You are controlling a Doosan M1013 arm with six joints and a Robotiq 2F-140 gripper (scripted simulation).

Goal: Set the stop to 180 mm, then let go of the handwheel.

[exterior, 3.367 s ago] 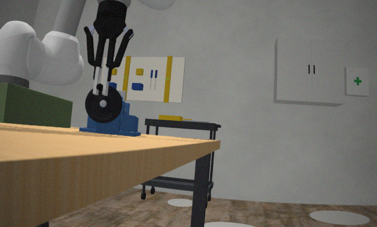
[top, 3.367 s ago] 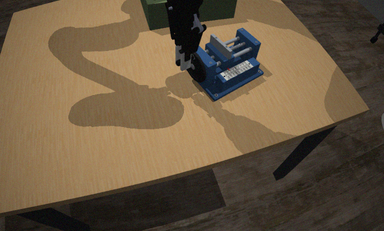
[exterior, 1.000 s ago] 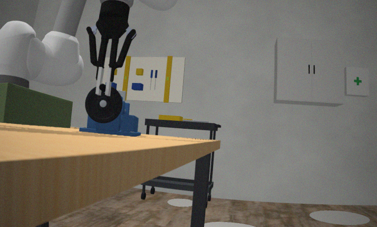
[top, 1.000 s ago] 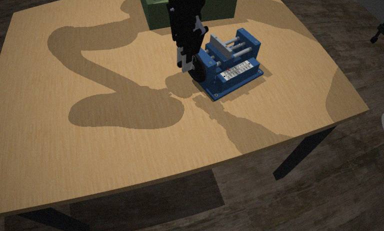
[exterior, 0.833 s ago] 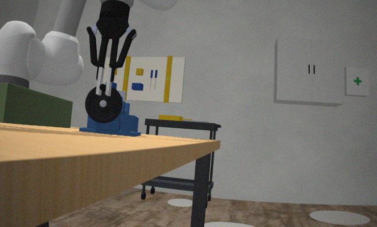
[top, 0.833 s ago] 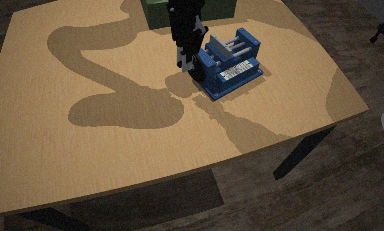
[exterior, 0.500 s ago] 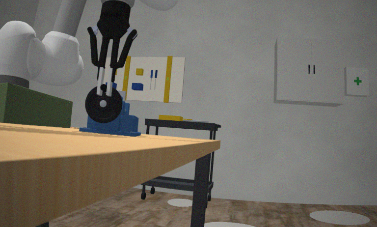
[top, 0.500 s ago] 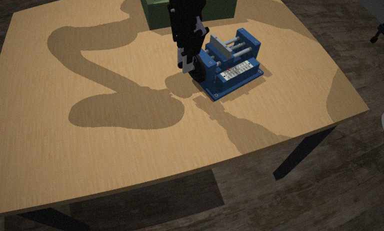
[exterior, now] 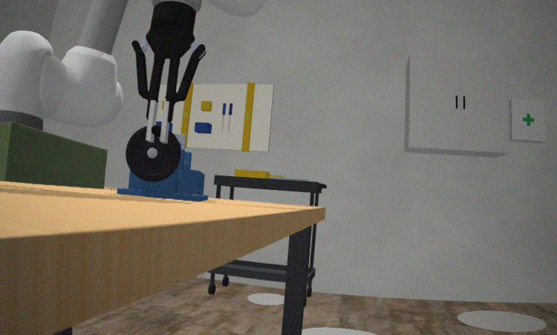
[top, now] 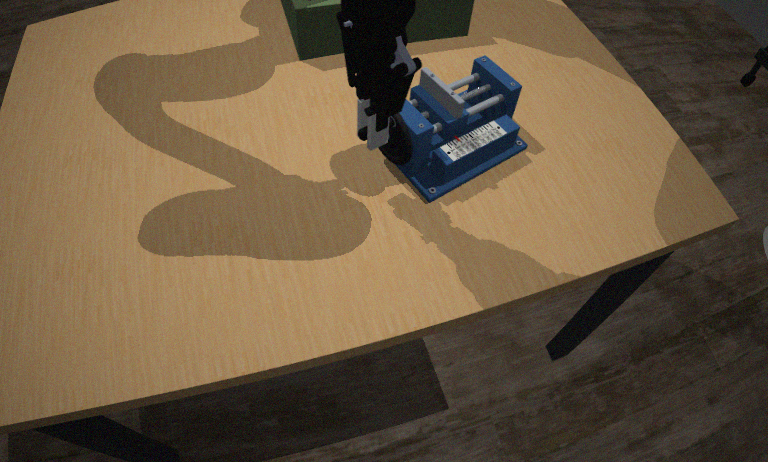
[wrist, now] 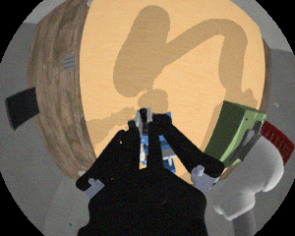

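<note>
The stop plate is 120 mm to the left of my hand, 30 mm below it and 30 mm behind it. The rest, counted from my hand: handwheel 20 mm to the left, 20 mm below, 10 mm behind.
</note>
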